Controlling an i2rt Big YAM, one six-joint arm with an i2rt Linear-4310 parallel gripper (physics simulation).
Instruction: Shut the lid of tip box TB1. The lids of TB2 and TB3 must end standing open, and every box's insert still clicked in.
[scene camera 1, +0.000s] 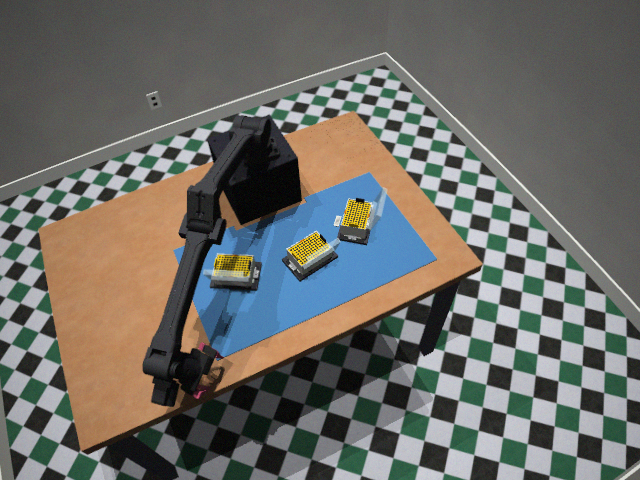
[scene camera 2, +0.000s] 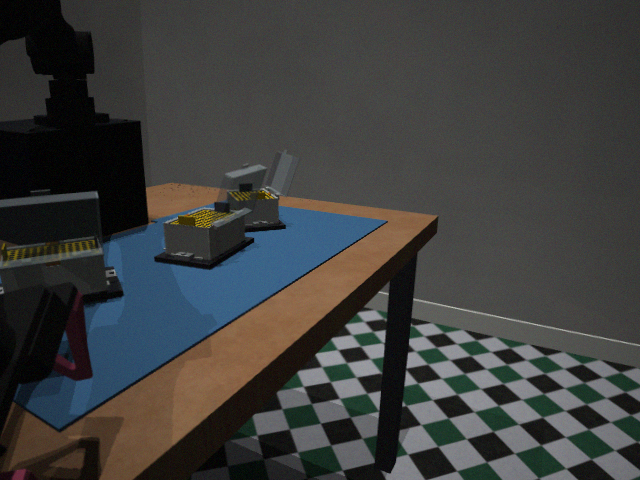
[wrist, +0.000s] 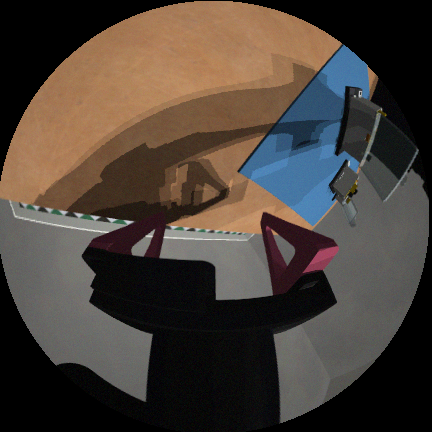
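Pixels of known places: gripper, between the fingertips: (scene camera 1: 215, 372) (scene camera 2: 70, 439) (wrist: 212, 216); arm's base, origin of its link: (scene camera 1: 260, 152) (scene camera 2: 72, 122).
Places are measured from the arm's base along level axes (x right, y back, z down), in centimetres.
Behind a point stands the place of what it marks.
Note:
Three grey tip boxes with yellow inserts stand on the mat; I can read no labels, so I cannot tell which is TB1. The left box (scene camera 1: 240, 279) @[x 16.4, y -39.3, z 11.5 cm] (scene camera 2: 56, 273) @[x 19.2, y -34.9, z 17.2 cm] (wrist: 356, 122) @[x 20.8, y -34.3, z 18.6 cm] has its clear lid (scene camera 2: 51, 214) @[x 20.1, y -39.0, z 8.8 cm] (wrist: 390, 157) @[x 21.8, y -37.7, z 10.3 cm] up. The middle box (scene camera 1: 310, 264) @[x -5.3, y -40.1, z 12.2 cm] (scene camera 2: 188, 242) @[x -1.6, y -34.3, z 18.1 cm] has its lid (scene camera 2: 247, 178) @[x -9.0, y -40.3, z 8.1 cm] up. The right box (scene camera 1: 354, 231) @[x -23.7, y -28.6, z 17.5 cm] (scene camera 2: 263, 210) @[x -24.1, y -28.8, z 17.7 cm] has its lid (scene camera 1: 380, 204) @[x -32.3, y -28.4, z 6.9 cm] (scene camera 2: 283, 173) @[x -32.8, y -26.6, z 11.2 cm] leaning back, open. The inserts look level; clicks cannot be seen. My gripper (scene camera 1: 212, 372) @[x 30.0, y -62.9, z 19.2 cm] (wrist: 212, 216) @[x 30.0, y -62.9, z 19.2 cm] is open and empty, above the front left table edge, away from the boxes.
The blue mat (scene camera 1: 382, 248) @[x -31.3, y -35.5, z 21.4 cm] (scene camera 2: 320, 232) @[x -29.3, y -39.6, z 21.4 cm] (wrist: 295, 200) @[x 10.9, y -53.2, z 21.4 cm] lies on the wooden table (scene camera 1: 103, 289) @[x 62.2, y -22.4, z 21.7 cm] (scene camera 2: 310, 289) @[x -6.1, y -55.6, z 21.7 cm] (wrist: 150, 60). The arm's black pedestal (scene camera 1: 268, 188) @[x 0.2, y -8.4, z 8.9 cm] (scene camera 2: 103, 175) @[x -1.4, y -8.2, z 9.9 cm] stands behind the mat. The arm reaches forward past the left box. A wall outlet (scene camera 1: 154, 99) is far back.

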